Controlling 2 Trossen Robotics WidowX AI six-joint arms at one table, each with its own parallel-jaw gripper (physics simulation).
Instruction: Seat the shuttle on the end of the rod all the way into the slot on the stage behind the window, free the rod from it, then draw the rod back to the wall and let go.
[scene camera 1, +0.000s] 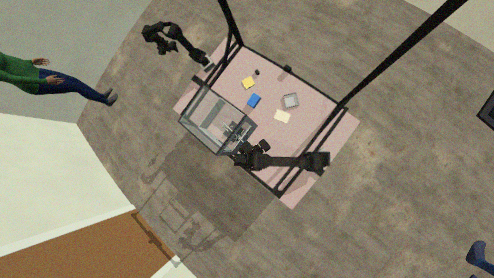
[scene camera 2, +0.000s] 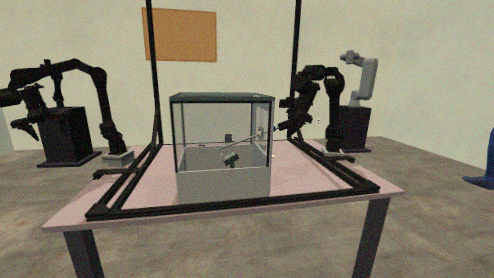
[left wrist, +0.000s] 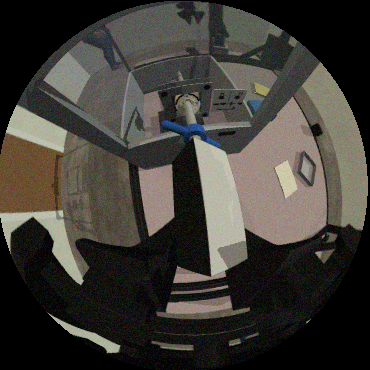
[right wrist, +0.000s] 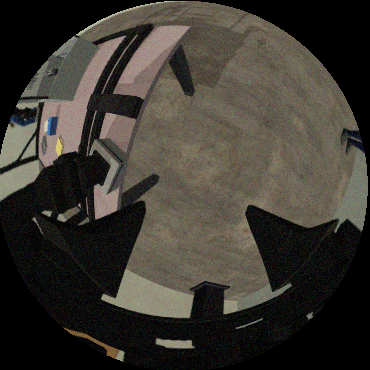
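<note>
Through scene camera 2 I see my right gripper (scene camera 2: 51, 137), which is open and holds nothing, and with it my left gripper (scene camera 2: 288, 134). The left wrist view gives me the left gripper again (left wrist: 200, 217), along with a grey rod (left wrist: 209, 232) and a glass-walled box (left wrist: 114, 93). In the right wrist view I find my right gripper (right wrist: 198, 208), and the box (right wrist: 62, 86) is there as well.
</note>
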